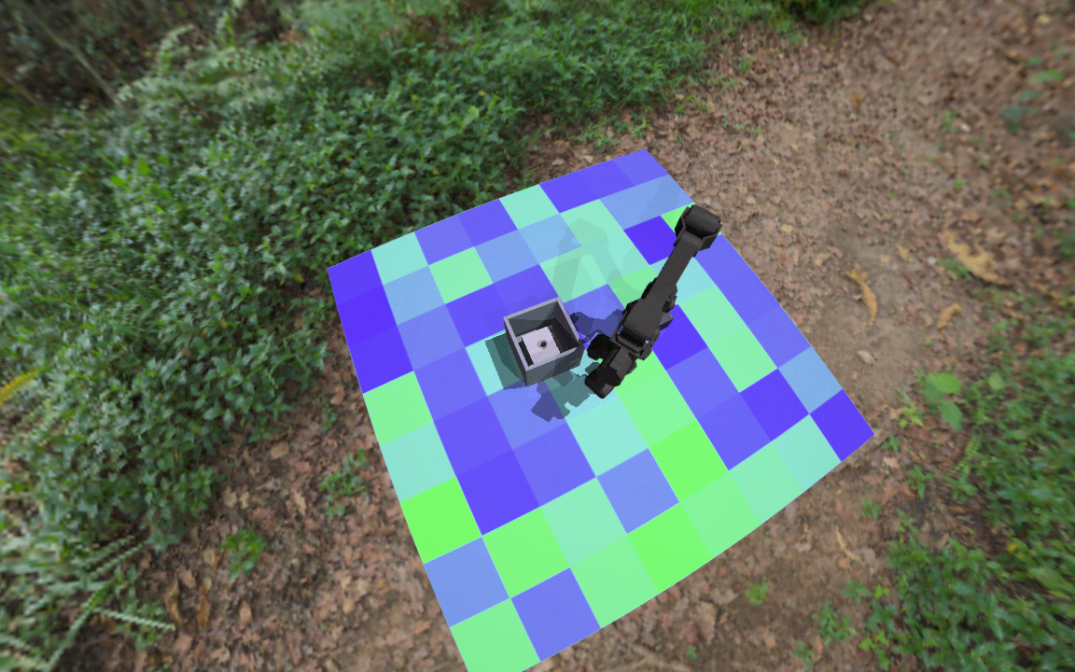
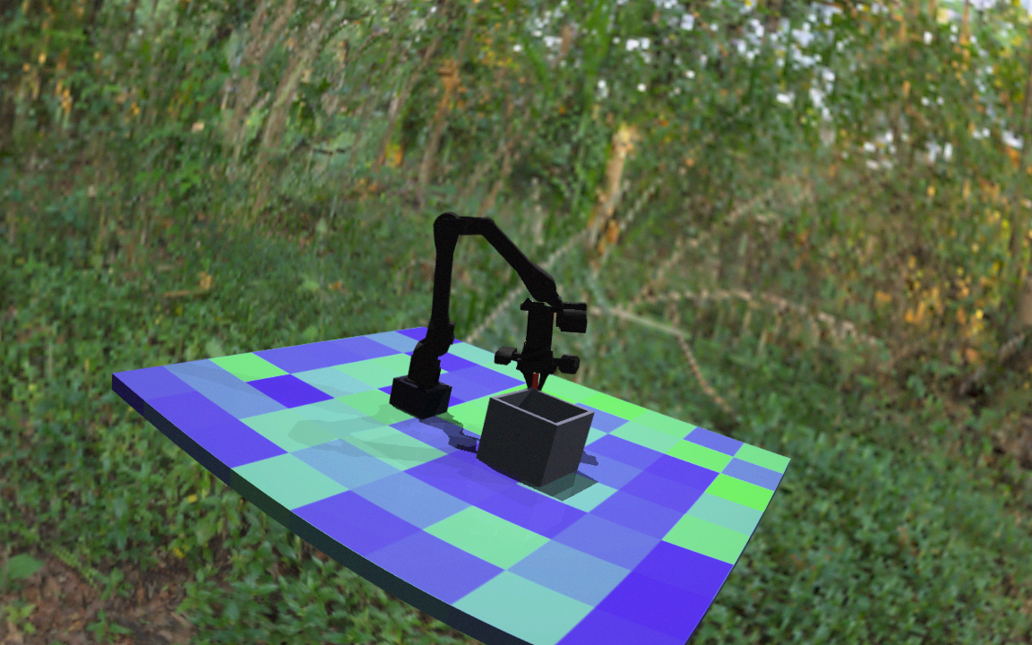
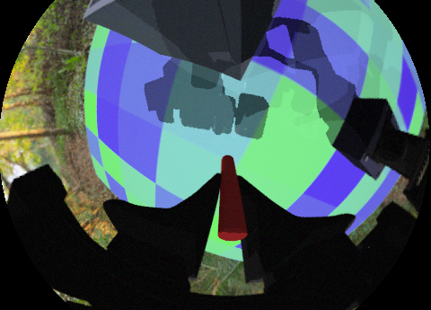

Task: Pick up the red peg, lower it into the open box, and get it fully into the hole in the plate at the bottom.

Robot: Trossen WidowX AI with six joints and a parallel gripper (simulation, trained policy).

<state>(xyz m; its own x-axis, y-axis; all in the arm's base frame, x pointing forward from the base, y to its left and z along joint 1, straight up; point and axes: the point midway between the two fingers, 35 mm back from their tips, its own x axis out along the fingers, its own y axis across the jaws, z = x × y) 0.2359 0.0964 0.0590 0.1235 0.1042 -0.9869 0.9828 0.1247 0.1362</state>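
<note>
Now: gripper tip 80 mm short of the light plate, 200 mm to the left of it and 40 mm above it. Round my gripper tip: red peg: 10 mm to the right, 10 mm above.
</note>
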